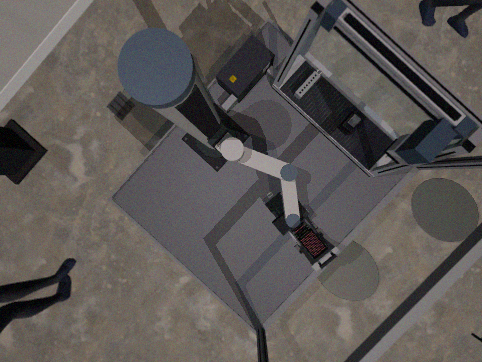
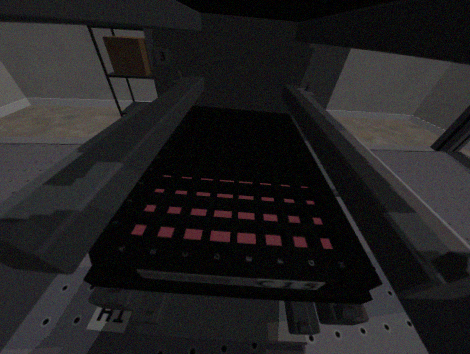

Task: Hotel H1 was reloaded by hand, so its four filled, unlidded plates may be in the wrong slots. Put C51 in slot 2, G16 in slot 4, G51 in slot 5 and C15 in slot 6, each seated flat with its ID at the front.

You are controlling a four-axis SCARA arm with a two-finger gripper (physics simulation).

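Places are measured from the arm's base along level axes (x ahead, y left, z up), in centimetres.
Where they show: gripper, fingertip midpoint: (image 2: 239, 126).
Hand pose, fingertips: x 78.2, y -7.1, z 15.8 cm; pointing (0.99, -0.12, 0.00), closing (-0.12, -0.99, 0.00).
Things, the pixels of their top centre, and the offset from my fingertips. "spot": a spot on its surface instead.
- hotel H1, surface spot: (image 2: 50, 250) spot: dx -8.5, dy +4.1, dz +1.7 cm
- H1 tag, top centre: (image 2: 112, 313) dx -6.6, dy +10.6, dz -14.5 cm
- dark block, top centre: (image 1: 282, 209) dx -19.4, dy +2.3, dz -7.5 cm
- dark box, surface spot: (image 1: 245, 67) spot: dx -89.3, dy +46.4, dz -3.0 cm
Plate C15 (image 1: 315, 245) (image 2: 230, 215), black with several rows of red wells, lies flat with its ID label at the front. It sits between the side rails of hotel H1 (image 2: 50, 250); which slot it is in cannot be told. My gripper (image 1: 310, 238) (image 2: 239, 126) is level with this plate, its fingers drawn in along both long sides and shut on it. The dark finger sides blend with the rails. The H1 tag (image 2: 109, 319) shows below left. Plates C51, G16 and G51 cannot be made out; the space under C15 is mostly hidden.
A dark block (image 1: 279, 206) stands behind the hotel. A framed enclosure (image 1: 372, 171) with a ribbed dark deck stands at the upper right. A dark box (image 1: 245, 67) with a yellow mark is near the arm column (image 1: 156, 67). People's legs (image 1: 37, 295) show on the floor.
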